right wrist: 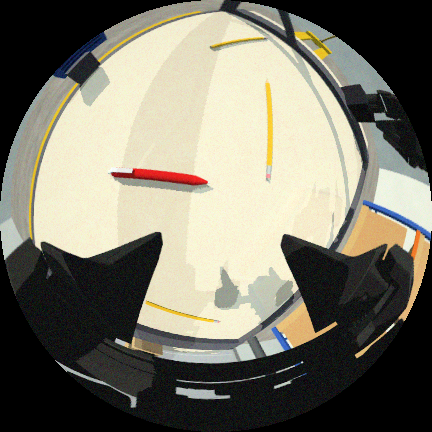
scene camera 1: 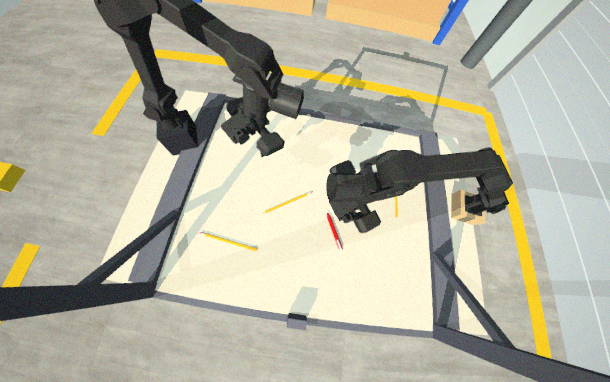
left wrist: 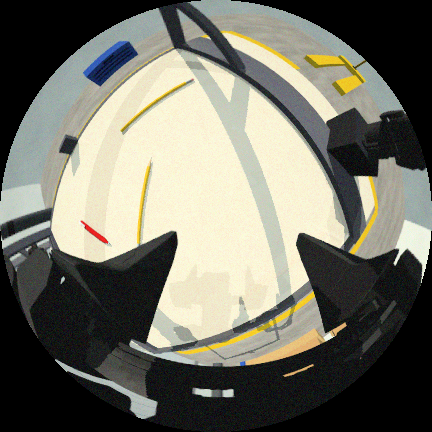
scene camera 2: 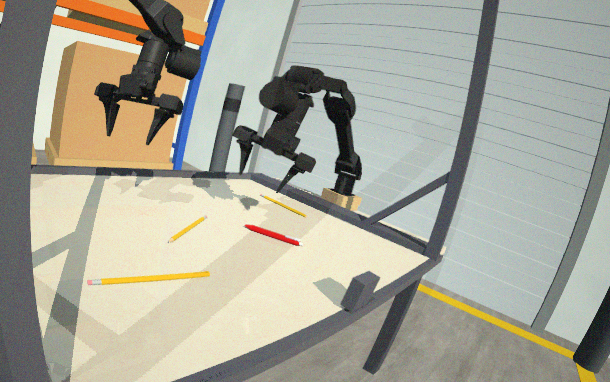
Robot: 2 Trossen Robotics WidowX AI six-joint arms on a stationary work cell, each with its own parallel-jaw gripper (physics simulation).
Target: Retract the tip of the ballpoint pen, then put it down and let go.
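Places are measured from the left arm's base along level axes (x back, y right, z up), in millimetres.
Where they show: left gripper, fingertip midpoint: (right wrist: 379, 130) (scene camera 1: 253, 145) (left wrist: 240, 238) (scene camera 2: 127, 140); right gripper, fingertip midpoint: (right wrist: 224, 240) (scene camera 2: 258, 183); left arm's base, link origin: (scene camera 1: 171, 123) (left wrist: 368, 140); right arm's base, link origin: (right wrist: 142, 352) (scene camera 1: 473, 205) (scene camera 2: 342, 192).
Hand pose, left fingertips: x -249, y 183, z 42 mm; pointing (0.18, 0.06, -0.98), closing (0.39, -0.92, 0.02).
Note:
Things, the pixels of their centre, and the offset from my left fingertips. Level surfaces: height alone.
- red ballpoint pen, body centre: (right wrist: 155, 174) (scene camera 2: 272, 234) (left wrist: 91, 231) (scene camera 1: 334, 231) dx -186, dy +282, dz -141 mm
- pale table, surface height: dz -148 mm
- second pencil, body centre: (scene camera 2: 152, 278) (left wrist: 154, 101) (right wrist: 243, 39) (scene camera 1: 228, 241) dx +146, dy +224, dz -145 mm
- third pencil, body centre: (right wrist: 185, 315) (scene camera 2: 282, 205) (scene camera 1: 396, 192) dx -459, dy +210, dz -145 mm
- dark block, body centre: (scene camera 2: 360, 290) (scene camera 1: 296, 321) (left wrist: 67, 144) dx +0, dy +491, dz -117 mm
The red ballpoint pen (scene camera 1: 334, 231) (scene camera 2: 273, 235) (left wrist: 95, 233) (right wrist: 160, 176) lies flat on the pale table (scene camera 1: 240, 285). In the right wrist view its white clip end is at the left and its tapered end points right; whether the writing tip is out is too small to tell. My right gripper (scene camera 2: 260, 182) (right wrist: 224, 240) is open and empty, above the table and apart from the pen, beyond its tapered end in scene camera 2. My left gripper (scene camera 2: 129, 139) (left wrist: 240, 238) is open and empty, high above the table and far from the pen.
Three yellow pencils lie around the pen: one pencil (scene camera 1: 288, 202) (scene camera 2: 187, 229) (right wrist: 270, 125), a second pencil (scene camera 1: 230, 240) (scene camera 2: 148, 278) and a third pencil (scene camera 1: 396, 206) (scene camera 2: 283, 205). A dark block (scene camera 1: 297, 320) (scene camera 2: 361, 291) sits on the table's edge. Dark frame bars rise at the corners.

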